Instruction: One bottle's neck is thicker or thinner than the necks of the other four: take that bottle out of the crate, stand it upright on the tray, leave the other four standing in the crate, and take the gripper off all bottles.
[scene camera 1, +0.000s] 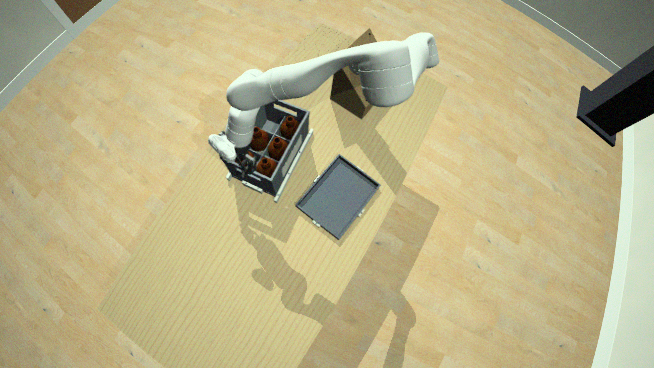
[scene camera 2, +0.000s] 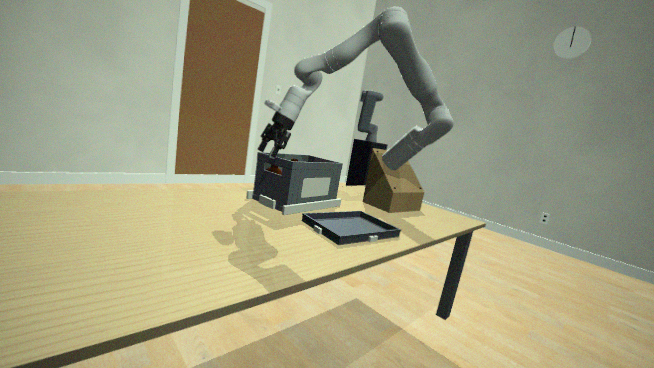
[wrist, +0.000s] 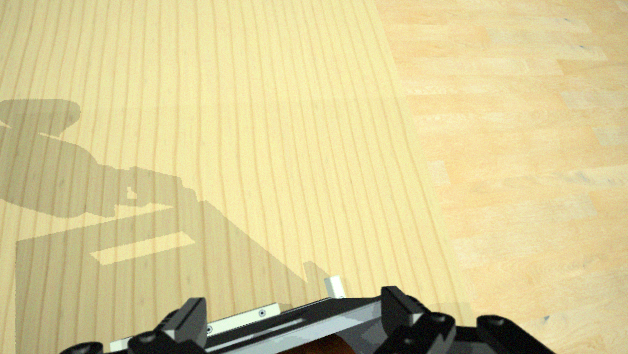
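Where they show: gripper, fingertip midpoint: (scene camera 1: 233, 166) (scene camera 2: 265, 154) (wrist: 295, 311); arm's base at its link origin: (scene camera 2: 389, 162).
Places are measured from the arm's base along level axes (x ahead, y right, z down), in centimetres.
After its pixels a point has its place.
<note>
The dark grey crate (scene camera 1: 265, 186) @(y -0.3, x 54.4, z 12.1 cm) (scene camera 2: 295, 175) @(y -3.3, x 51.8, z 7.0 cm) (wrist: 300, 327) @(y 9.3, x 56.4, z 2.5 cm) stands on the table with brown bottles in its compartments. In scene view 1, bottles show at the back right (scene camera 1: 289, 127) @(y 4.8, x 34.1, z 6.6 cm), back middle (scene camera 1: 259, 140) @(y 10.4, x 43.7, z 7.6 cm), centre (scene camera 1: 277, 148) @(y 3.1, x 42.8, z 6.5 cm) and front right (scene camera 1: 266, 166) @(y 1.4, x 50.3, z 4.9 cm); another is mostly hidden under the gripper at the front left. The neck differences are too small to tell. My gripper (scene camera 1: 245, 167) @(y 9.1, x 57.1, z 2.4 cm) (scene camera 2: 267, 151) @(y 9.1, x 57.1, z 2.4 cm) (wrist: 295, 311) @(y 9.1, x 57.1, z 2.4 cm) is open and empty, tilted, with its fingertips at rim height by the crate's front left end. A bottle top (wrist: 322, 346) @(y 11.3, x 54.6, z 8.2 cm) shows between the fingers' lines. The tray (scene camera 1: 340, 195) @(y -21.8, x 39.8, z 19.5 cm) (scene camera 2: 350, 225) @(y -19.9, x 39.2, z 19.5 cm) is bare.
White strips (scene camera 1: 293, 167) @(y -2.4, x 41.8, z 17.2 cm) (scene camera 2: 310, 206) @(y -2.6, x 43.0, z 18.3 cm) edge the crate's foot. The brown wedge-shaped base (scene camera 1: 350, 95) @(y -3.6, x 7.6, z 9.8 cm) (scene camera 2: 395, 192) @(y -10.9, x 6.4, z 11.2 cm) stands behind the tray. A crate divider separates the bottles. The black pedestal (scene camera 2: 359, 167) with another arm stands beyond the table.
</note>
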